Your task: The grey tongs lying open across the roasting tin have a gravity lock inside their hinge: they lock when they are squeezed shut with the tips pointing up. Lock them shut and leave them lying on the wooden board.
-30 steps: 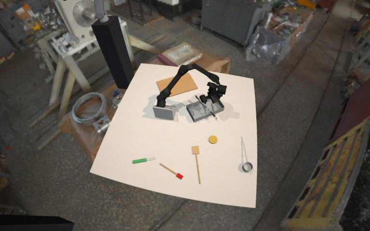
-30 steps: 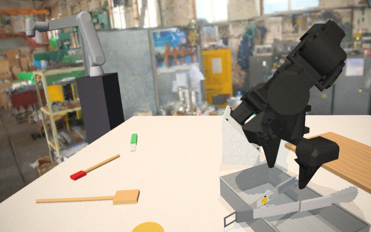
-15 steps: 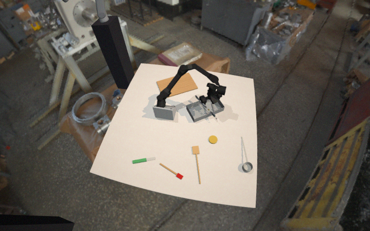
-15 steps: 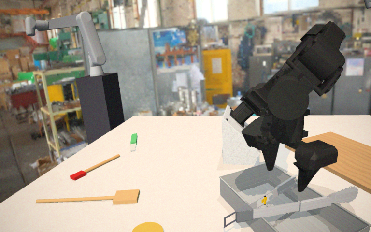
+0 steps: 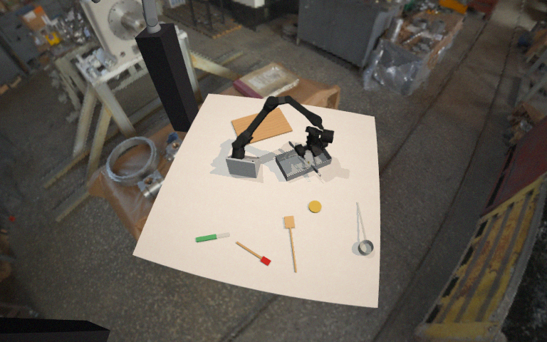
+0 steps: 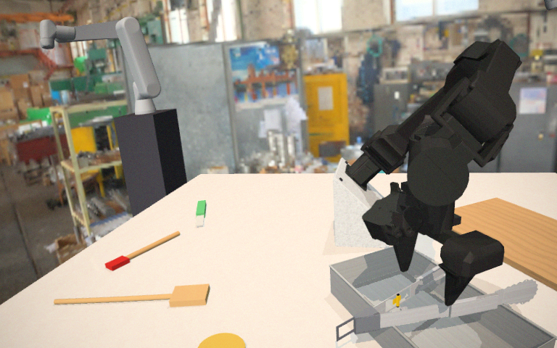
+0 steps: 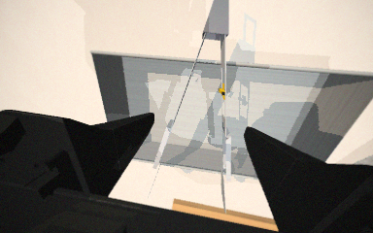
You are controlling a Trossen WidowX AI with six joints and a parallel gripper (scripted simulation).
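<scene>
My gripper tip is 40 mm to the left of the small yellow mark and 20 mm above it. Also, from my gripper tip: wooden board: 340 mm behind, 260 mm to the left, 80 mm below; yellow disc: 60 mm ahead, 280 mm to the right, 80 mm below; grey roasting tin: 30 mm behind, 10 mm to the left, 60 mm below.
</scene>
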